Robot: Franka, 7 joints.
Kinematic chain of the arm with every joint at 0, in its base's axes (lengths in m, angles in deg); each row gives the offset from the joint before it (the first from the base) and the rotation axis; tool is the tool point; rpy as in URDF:
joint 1: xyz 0 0 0.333 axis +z
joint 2: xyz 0 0 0 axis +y
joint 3: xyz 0 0 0.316 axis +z
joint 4: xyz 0.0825 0 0 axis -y
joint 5: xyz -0.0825 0 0.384 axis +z
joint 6: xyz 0 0 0 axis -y
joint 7: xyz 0.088 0 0 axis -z
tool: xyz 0 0 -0.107 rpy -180 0 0
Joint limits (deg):
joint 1: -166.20..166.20
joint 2: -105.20..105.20
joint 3: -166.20..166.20
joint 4: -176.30..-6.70
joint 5: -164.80..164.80
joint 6: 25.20..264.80
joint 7: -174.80..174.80
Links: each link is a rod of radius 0.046 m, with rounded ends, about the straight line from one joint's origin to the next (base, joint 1, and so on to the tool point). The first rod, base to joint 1, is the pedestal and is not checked.
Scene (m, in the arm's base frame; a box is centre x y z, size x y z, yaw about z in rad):
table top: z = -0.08
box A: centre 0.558 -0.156 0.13 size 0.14 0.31 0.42 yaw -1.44
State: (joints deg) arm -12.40 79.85 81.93 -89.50 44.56 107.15 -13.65
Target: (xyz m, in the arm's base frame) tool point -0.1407 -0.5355 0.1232
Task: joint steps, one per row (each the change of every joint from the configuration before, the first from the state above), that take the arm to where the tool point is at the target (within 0.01 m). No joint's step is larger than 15 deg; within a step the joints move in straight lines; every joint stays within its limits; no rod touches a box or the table.
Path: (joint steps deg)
1: -0.54 -13.84 -14.22 -0.29 1.03 -7.77 -8.42
2: -0.54 -13.83 -14.22 -0.29 1.03 -7.76 -8.43
3: -0.55 -13.84 -14.23 -0.29 1.03 -7.77 -8.42
4: -0.54 -13.83 -14.22 -0.28 1.03 -7.76 -8.43
5: -0.54 -13.84 -14.22 -0.29 1.03 -7.77 -8.42
6: -0.54 -13.83 -14.22 -0.29 1.03 -7.77 -8.42
7: -0.55 -13.84 -14.22 -0.29 1.03 -7.76 -8.43
8: -0.54 -13.83 -14.23 -0.29 1.03 -7.77 -8.42
9: -13.96 11.86 3.85 -2.09 -3.93 9.07 11.23
10: -13.96 11.87 3.85 -2.09 -3.93 9.07 11.23
11: -13.96 11.87 3.85 -2.09 -3.93 9.06 11.23
12: -13.96 11.86 3.84 -2.09 -3.93 9.07 11.24
13: -13.96 11.87 3.85 -2.09 -3.94 9.07 11.23
14: -13.96 11.87 3.85 -2.10 -3.93 9.06 11.23

